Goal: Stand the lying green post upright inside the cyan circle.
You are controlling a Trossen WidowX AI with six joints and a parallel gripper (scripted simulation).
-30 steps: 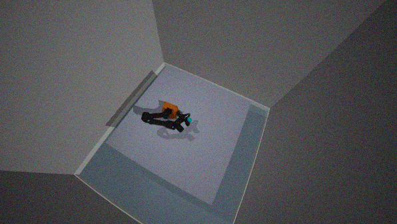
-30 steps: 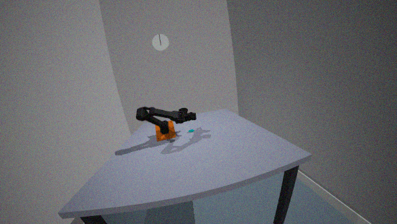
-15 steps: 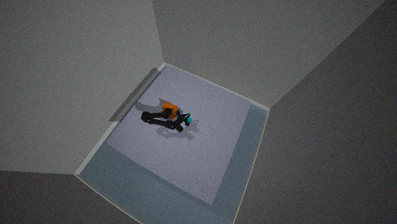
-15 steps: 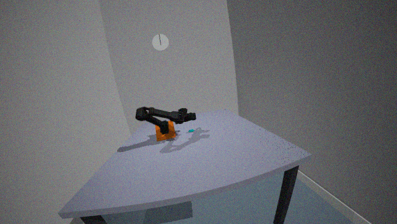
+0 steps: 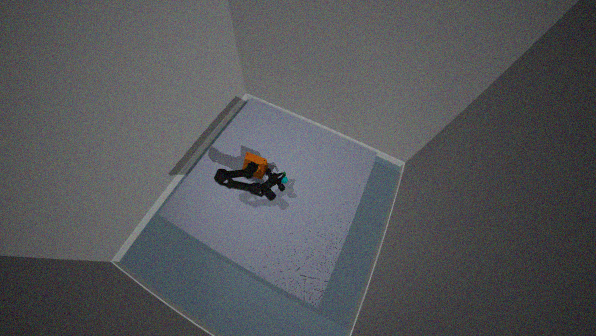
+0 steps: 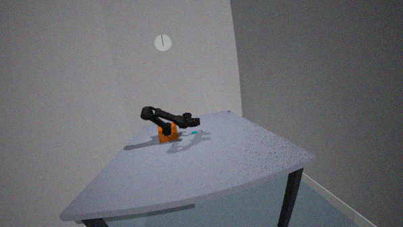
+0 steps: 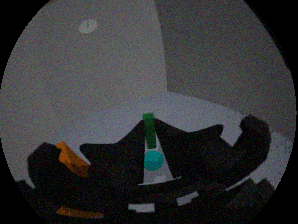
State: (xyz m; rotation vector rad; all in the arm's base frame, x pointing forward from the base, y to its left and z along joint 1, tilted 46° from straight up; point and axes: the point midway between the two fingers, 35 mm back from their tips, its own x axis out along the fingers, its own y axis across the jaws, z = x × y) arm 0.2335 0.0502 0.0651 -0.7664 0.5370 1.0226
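Now: the cyan circle 130 mm below my gripper tip. Round my gripper tip: green post (20 mm below).
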